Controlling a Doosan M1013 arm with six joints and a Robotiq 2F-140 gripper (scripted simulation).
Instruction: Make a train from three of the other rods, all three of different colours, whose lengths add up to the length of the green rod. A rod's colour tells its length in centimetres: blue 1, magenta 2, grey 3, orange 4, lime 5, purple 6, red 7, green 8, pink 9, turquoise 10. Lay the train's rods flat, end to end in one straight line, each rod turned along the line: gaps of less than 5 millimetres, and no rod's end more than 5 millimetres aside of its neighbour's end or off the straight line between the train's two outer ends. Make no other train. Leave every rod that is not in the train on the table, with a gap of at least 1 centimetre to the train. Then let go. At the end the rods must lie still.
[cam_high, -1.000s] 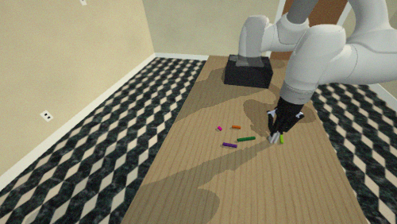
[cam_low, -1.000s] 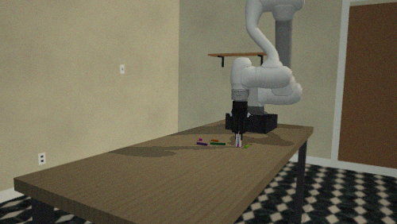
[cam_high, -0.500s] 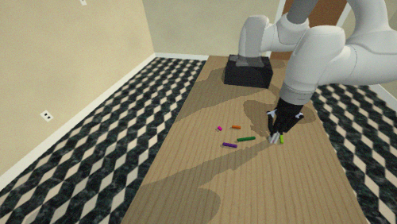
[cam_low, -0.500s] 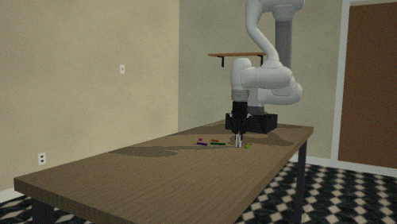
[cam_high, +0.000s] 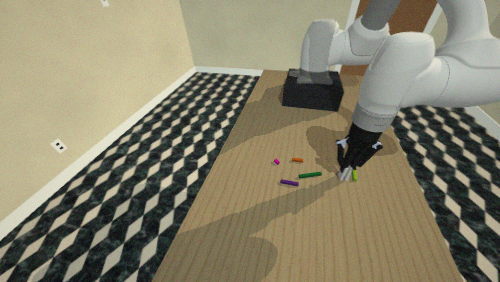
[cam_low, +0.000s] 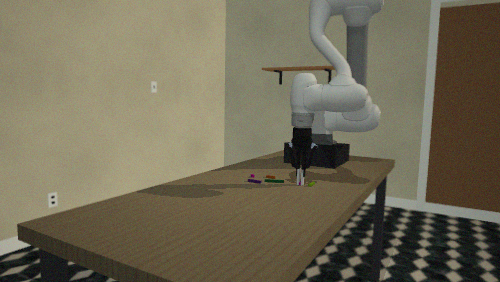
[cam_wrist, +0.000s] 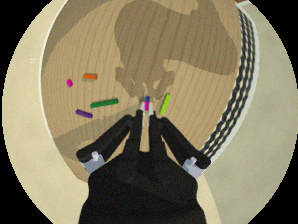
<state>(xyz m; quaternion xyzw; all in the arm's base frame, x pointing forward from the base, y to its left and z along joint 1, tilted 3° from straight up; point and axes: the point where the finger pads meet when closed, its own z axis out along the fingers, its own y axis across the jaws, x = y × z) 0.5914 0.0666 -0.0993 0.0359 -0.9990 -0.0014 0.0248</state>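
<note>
My hand is 2 cm past the tiny blue piece and 3 cm above it. Also, from my hand: orange rod 6 cm behind, 15 cm to the right, 3 cm below; lime rod 2 cm behind, 4 cm to the left, 3 cm below; green rod 11 cm to the right, 3 cm below.
</note>
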